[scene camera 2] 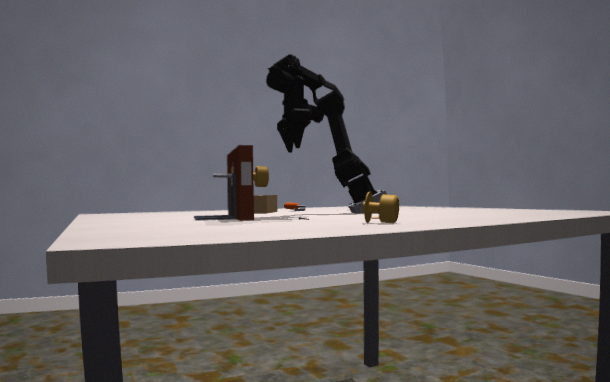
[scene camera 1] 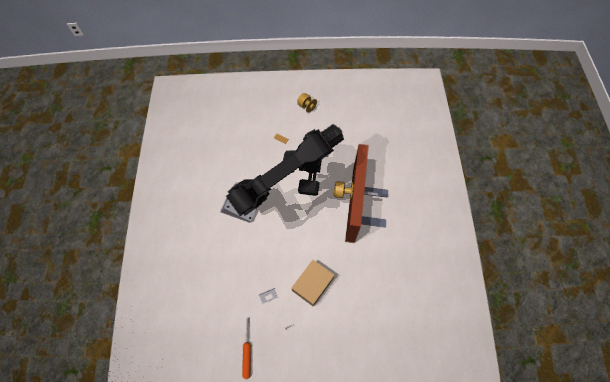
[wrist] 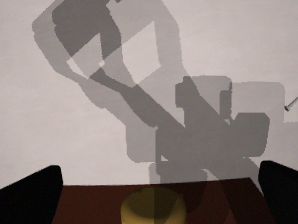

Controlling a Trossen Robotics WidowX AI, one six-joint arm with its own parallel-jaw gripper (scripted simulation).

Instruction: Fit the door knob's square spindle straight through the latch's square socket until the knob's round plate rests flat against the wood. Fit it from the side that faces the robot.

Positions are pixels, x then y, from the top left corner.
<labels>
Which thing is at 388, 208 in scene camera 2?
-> A brass door knob.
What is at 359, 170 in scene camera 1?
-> A red-brown wooden door slab.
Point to a tan cardboard box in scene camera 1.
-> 315, 279
</labels>
